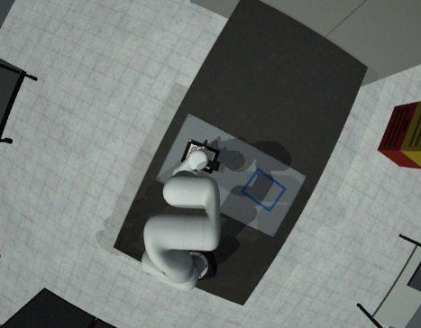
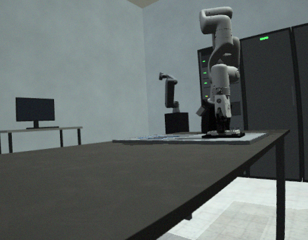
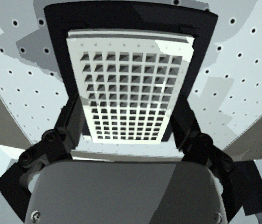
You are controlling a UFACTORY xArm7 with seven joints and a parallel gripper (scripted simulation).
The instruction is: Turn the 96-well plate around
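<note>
Right now the white 96-well plate is 1 cm below my hand. From my hand the other things lie so: black plate nest N1 (2 cm below).
</note>
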